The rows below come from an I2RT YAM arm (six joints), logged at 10 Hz.
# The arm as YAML. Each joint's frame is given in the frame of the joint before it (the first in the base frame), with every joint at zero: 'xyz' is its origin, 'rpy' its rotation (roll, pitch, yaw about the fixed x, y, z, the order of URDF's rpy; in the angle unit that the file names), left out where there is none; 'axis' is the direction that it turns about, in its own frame. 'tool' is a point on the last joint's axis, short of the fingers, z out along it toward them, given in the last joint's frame.
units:
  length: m
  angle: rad
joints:
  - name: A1
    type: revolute
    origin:
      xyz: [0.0, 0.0, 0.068]
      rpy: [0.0, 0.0, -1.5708]
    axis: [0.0, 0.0, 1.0]
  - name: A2
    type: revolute
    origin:
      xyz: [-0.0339, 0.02, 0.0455]
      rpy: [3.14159, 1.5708, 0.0]
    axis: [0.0, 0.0, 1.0]
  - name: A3
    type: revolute
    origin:
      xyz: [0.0, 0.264, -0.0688]
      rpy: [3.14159, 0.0, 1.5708]
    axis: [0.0, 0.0, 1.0]
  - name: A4
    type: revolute
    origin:
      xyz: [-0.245, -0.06, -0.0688]
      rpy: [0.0, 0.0, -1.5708]
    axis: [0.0, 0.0, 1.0]
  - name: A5
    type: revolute
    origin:
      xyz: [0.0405, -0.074, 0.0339]
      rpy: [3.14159, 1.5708, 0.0]
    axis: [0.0, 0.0, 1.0]
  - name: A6
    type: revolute
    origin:
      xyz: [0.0, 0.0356, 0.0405]
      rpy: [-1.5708, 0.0, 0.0]
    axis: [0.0, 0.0, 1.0]
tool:
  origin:
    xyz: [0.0, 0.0, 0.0]
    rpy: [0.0, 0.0, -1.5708]
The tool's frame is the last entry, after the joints.
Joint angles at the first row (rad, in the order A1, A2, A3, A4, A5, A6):
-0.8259 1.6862 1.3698 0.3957 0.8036 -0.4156
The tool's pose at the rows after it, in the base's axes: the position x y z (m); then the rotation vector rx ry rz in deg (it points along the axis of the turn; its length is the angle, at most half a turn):
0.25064 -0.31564 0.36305 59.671 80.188 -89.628
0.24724 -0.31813 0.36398 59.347 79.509 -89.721
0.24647 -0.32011 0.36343 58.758 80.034 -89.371
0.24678 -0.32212 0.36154 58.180 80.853 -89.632
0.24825 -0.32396 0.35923 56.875 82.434 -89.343
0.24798 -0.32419 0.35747 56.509 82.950 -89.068
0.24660 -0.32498 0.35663 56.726 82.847 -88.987
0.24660 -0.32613 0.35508 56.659 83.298 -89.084
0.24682 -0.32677 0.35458 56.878 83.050 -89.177
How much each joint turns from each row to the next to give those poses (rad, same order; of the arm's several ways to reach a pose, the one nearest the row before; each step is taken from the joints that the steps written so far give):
-0.0098 0.0086 0.0021 0.0126 0.0059 -0.0138
-0.0113 -0.0012 -0.0031 0.0158 -0.0137 -0.0044
-0.0057 0.0025 0.0026 -0.0054 -0.0165 0.0001
-0.0032 0.0063 0.0016 -0.0005 -0.0081 -0.0098
-0.0015 0.0071 0.0041 -0.0107 -0.0206 -0.0093
-0.0014 -0.0004 -0.0051 -0.0018 -0.0087 0.0005
-0.0040 -0.0008 -0.0036 0.0016 -0.0021 0.0039
-0.0020 0.0036 0.0001 -0.0022 -0.0020 -0.0020
-0.0004 0.0030 0.0006 0.0047 0.0032 0.0010

